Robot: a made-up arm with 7 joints.
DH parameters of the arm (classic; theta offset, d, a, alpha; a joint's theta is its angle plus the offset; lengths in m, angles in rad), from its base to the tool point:
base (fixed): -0.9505 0 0.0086 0
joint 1: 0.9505 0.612 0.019 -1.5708
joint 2: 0 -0.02 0 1.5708
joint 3: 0 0.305 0.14 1.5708
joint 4: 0 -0.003 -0.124 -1.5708
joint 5: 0 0.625 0.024 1.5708
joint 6: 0 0.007 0.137 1.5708
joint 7: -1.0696 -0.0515 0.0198 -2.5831
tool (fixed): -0.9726 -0.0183 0 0
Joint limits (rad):
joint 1: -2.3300..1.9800
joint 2: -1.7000..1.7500
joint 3: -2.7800..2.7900
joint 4: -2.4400..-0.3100
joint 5: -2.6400..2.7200
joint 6: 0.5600..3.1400
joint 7: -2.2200..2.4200
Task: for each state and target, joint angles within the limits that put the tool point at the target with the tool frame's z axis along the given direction. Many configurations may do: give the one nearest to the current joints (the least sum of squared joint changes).
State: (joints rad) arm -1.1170 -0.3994 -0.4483 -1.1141 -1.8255 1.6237 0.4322
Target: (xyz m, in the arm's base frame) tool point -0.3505 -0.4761 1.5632 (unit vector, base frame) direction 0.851 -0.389 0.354
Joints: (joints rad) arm -1.2926 -0.2203 -0.7220 -0.9338 -1.9472 1.5986 0.7300
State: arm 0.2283 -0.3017 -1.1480 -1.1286 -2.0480 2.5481 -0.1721
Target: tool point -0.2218 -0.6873 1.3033 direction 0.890 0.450 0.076
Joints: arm 0.1933 -0.6925 -1.4517 -0.8611 -2.2507 2.6016 0.0410
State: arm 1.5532 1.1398 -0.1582 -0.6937 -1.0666 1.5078 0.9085
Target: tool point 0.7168 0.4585 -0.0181 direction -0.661 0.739 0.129
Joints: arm 1.1106 1.4423 -0.6294 -1.2945 -1.5609 2.0980 1.1861
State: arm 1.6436 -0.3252 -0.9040 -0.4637 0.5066 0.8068 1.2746
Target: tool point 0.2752 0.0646 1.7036 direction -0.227 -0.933 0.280
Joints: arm 1.4504 -0.0979 -0.9271 -0.3150 0.1987 1.2320 1.3282
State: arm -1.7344 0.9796 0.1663 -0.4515 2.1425 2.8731 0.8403
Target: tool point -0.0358 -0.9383 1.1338 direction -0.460 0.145 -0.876
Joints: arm -1.5060 0.6972 0.0724 -0.4422 1.8748 2.3882 0.8488
